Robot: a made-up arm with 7 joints.
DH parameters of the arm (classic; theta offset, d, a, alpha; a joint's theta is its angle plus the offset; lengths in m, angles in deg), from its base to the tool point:
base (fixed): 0 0.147 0 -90
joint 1: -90 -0.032 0.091 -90
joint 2: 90 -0.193 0.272 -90
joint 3: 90 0.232 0.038 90
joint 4: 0 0.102 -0.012 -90
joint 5: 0 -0.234 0.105 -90
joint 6: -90 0.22 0.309 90
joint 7: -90 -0.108 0.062 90
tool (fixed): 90 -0.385 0 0
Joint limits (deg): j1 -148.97..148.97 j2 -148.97..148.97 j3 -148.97..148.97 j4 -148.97..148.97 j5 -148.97..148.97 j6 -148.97..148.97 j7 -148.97..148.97
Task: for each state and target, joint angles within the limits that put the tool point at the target. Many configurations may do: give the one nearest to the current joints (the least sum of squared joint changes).
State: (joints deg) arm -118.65 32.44 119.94 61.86 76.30 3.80 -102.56
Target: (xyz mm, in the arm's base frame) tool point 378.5 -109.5 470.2
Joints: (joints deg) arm -137.10 28.03 127.90 71.18 74.21 15.90 -72.11
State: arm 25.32 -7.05 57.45 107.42 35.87 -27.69 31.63
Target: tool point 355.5 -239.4 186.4
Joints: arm 44.51 -23.91 49.19 108.25 33.69 -12.85 47.17
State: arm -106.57 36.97 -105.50 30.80 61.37 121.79 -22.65
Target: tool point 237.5 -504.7 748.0
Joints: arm -124.56 53.42 -144.82 38.69 39.84 126.95 -49.13
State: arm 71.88 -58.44 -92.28 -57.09 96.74 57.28 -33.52
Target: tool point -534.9 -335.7 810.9
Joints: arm 52.91 -50.30 -92.76 -58.03 99.41 74.49 -16.12
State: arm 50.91 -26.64 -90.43 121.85 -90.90 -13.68 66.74
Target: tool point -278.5 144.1 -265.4
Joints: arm 43.31 -3.69 -94.60 119.41 -92.86 -3.61 70.20
